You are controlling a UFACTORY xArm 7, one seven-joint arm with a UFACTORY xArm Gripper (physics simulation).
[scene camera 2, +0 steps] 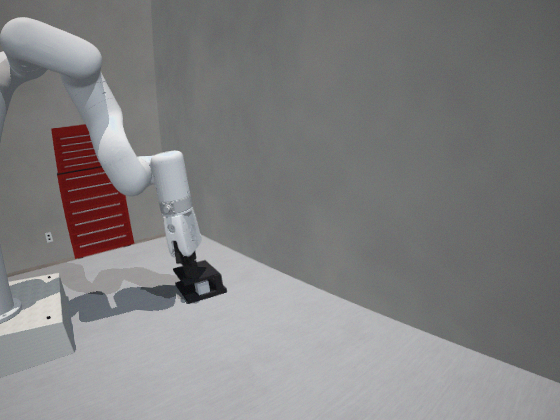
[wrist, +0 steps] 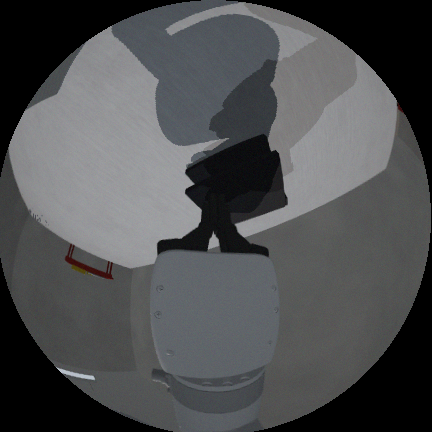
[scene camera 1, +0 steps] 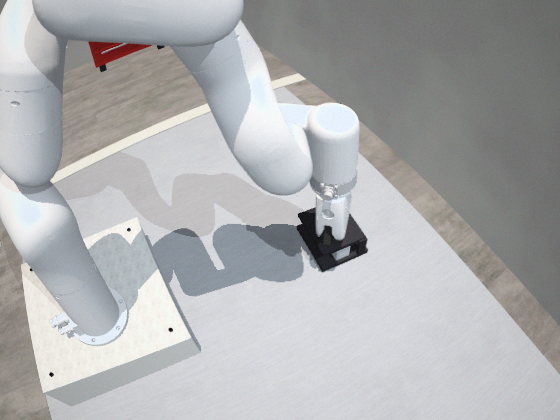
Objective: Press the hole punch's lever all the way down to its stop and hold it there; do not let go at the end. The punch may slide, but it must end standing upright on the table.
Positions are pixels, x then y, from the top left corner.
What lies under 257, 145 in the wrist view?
A black hole punch.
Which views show the black hole punch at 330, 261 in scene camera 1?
Scene camera 2, the wrist view and scene camera 1: all of them.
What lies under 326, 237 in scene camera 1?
The gripper.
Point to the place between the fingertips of the gripper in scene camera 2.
At 192, 276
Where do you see a black hole punch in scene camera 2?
195, 292
